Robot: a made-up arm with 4 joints. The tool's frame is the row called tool.
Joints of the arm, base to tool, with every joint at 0 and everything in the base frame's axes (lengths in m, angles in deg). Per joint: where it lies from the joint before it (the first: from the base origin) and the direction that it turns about. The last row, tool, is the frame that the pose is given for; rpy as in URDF.
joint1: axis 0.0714 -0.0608 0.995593 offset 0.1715 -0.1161 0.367
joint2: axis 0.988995 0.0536 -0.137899 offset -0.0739 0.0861 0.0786
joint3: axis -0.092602 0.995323 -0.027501 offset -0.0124 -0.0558 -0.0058
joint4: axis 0 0 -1 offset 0.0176 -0.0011 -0.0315
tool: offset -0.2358 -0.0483 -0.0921 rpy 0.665 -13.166 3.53
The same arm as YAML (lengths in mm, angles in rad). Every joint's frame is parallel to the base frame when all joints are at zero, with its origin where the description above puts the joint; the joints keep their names.
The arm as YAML. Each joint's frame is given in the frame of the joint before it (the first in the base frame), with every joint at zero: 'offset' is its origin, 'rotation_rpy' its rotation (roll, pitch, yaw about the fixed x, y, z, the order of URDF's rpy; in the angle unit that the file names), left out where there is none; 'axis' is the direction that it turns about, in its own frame. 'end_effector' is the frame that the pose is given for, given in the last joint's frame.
length_unit: mm
angle_unit: rad
chain:
  - id: joint1
    offset: [171.5, -116.1, 367.0]
    axis: [0.0714, -0.0608, 0.995593]
  - id: joint2
    offset: [-73.9, 86.1, 78.6]
    axis: [0.988995, 0.0536, -0.137899]
  - id: joint3
    offset: [-12.4, -55.8, -5.8]
    axis: [-0.092602, 0.995323, -0.027501]
  - id: joint4
    offset: [17.6, -1.1, -31.5]
    axis: [0.0, 0.0, -1.0]
end_effector:
  offset: [-235.8, -48.3, -92.1]
  rotation_rpy: [0.0116, -0.2298, 0.0616]

